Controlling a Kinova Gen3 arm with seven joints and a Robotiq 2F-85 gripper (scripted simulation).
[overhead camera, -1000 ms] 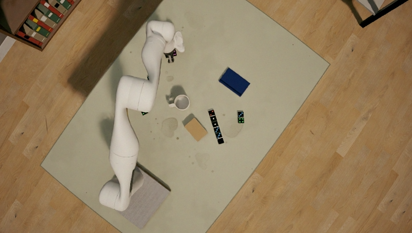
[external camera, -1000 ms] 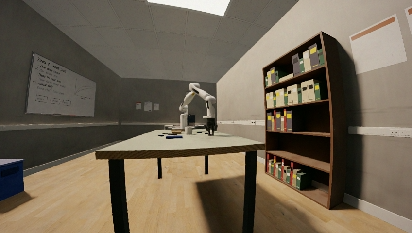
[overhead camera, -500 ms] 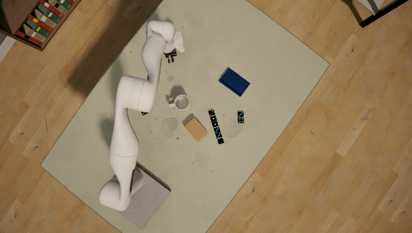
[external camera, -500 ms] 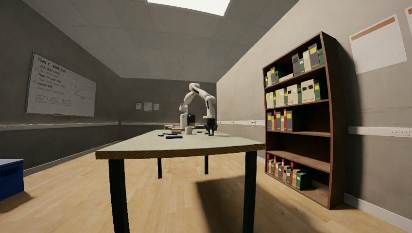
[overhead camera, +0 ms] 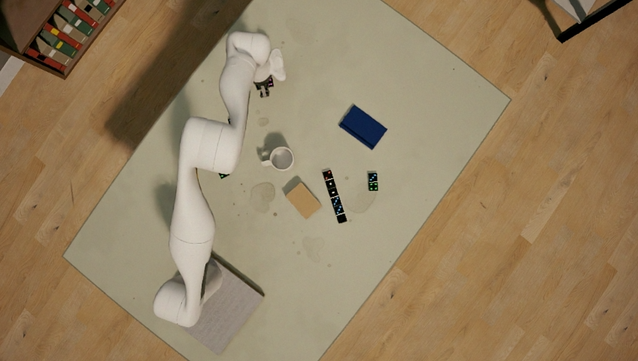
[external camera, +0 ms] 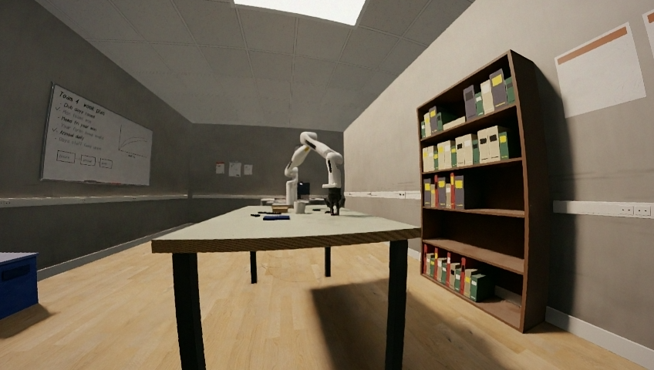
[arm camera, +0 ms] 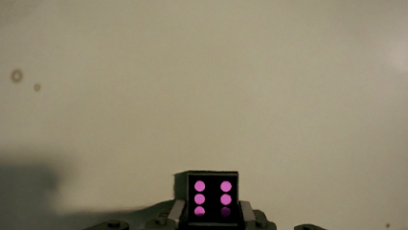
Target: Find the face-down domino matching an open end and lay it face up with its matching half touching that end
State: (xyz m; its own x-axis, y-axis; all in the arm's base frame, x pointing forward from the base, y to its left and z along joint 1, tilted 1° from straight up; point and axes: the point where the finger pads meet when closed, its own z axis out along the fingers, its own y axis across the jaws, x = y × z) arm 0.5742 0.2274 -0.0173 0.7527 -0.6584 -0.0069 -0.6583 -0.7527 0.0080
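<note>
Right now my hand is 150 mm past the white mug, 190 mm to the left of it and 10 mm below it. The rest, counted from my hand: domino: 10 mm below; tan block: 210 mm behind, 320 mm to the right.
</note>
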